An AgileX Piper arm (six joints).
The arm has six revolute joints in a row. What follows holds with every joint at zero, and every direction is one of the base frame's.
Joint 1 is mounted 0.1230 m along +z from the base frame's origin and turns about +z.
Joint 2 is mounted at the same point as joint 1 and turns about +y.
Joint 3 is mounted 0.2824 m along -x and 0.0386 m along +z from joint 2 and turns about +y.
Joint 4 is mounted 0.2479 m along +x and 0.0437 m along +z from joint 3 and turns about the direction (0.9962, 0, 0.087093).
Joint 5 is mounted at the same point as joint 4 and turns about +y.
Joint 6 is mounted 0.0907 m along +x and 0.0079 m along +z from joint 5 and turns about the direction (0.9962, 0, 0.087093).
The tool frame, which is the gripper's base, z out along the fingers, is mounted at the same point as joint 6; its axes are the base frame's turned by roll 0.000, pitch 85.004 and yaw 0.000 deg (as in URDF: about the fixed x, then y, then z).
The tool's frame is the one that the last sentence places.
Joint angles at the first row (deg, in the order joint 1, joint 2, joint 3, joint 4, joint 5, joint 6):
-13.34 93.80 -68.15 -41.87 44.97 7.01
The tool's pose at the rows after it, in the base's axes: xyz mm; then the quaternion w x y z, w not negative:
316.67, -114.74, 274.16, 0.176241, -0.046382, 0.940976, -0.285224
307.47, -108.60, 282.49, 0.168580, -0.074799, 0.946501, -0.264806
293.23, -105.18, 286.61, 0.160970, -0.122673, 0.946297, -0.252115
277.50, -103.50, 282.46, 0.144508, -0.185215, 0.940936, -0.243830
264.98, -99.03, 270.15, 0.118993, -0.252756, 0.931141, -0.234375
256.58, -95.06, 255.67, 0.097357, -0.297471, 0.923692, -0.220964
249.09, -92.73, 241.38, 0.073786, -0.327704, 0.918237, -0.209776
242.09, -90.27, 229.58, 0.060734, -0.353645, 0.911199, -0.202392
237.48, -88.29, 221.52, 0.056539, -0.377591, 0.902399, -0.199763
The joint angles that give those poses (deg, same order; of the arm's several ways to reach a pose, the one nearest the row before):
-13.34 91.78 -68.15 -35.93 46.24 0.54
-13.36 89.43 -67.94 -30.74 48.08 -6.73
-14.11 86.34 -65.83 -26.66 48.33 -15.61
-15.23 83.53 -62.30 -23.57 47.73 -25.56
-15.47 81.86 -58.21 -21.81 47.06 -34.32
-15.47 81.33 -54.74 -20.62 46.29 -39.75
-15.47 81.33 -51.70 -20.55 45.86 -42.89
-15.47 81.08 -48.79 -20.55 44.59 -45.47
-15.47 80.80 -46.60 -20.55 42.89 -47.94

